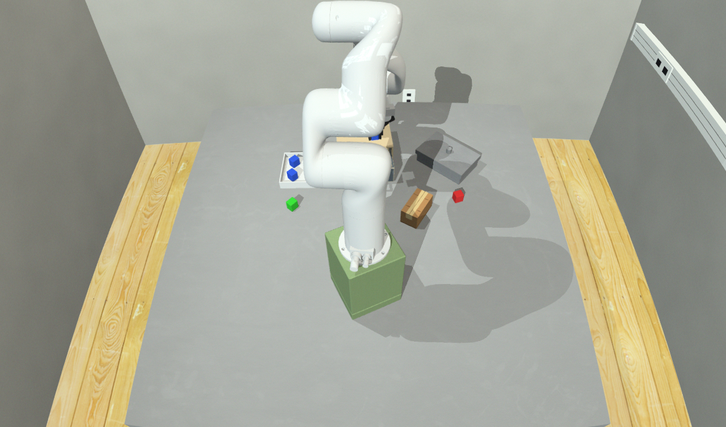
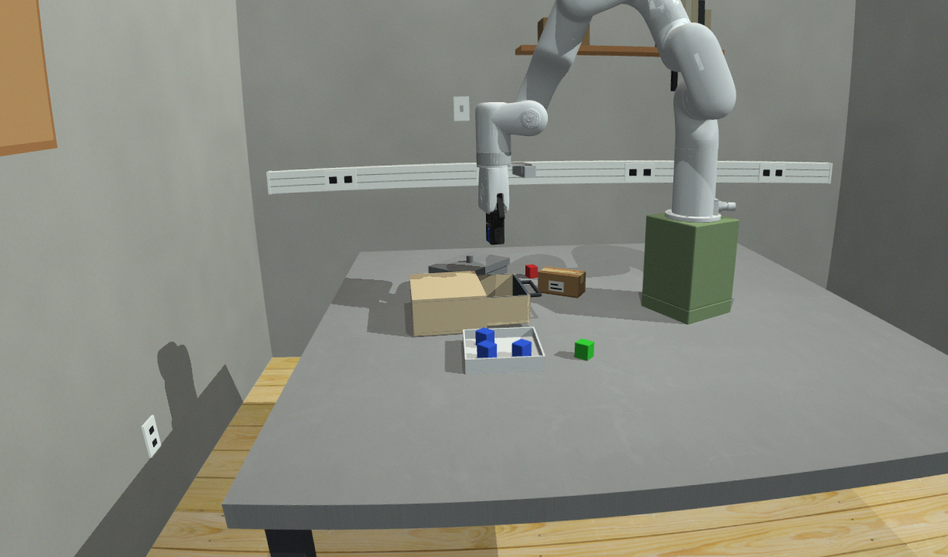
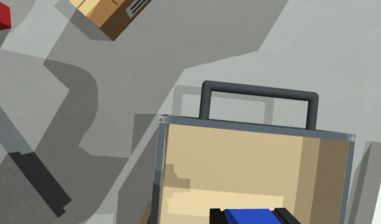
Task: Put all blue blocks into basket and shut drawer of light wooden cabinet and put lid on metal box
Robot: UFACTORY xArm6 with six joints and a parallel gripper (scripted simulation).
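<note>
Right now the white basket is 24 cm to the left of my hand, 17 cm below it and 2 cm behind it. Round my hand: light wooden cabinet: 15 cm below, 5 cm ahead, 4 cm to the left; then brown cardboard box: 16 cm behind, 15 cm to the right, 15 cm below; then grey metal lid: 25 cm to the right, 14 cm below, 8 cm ahead.
</note>
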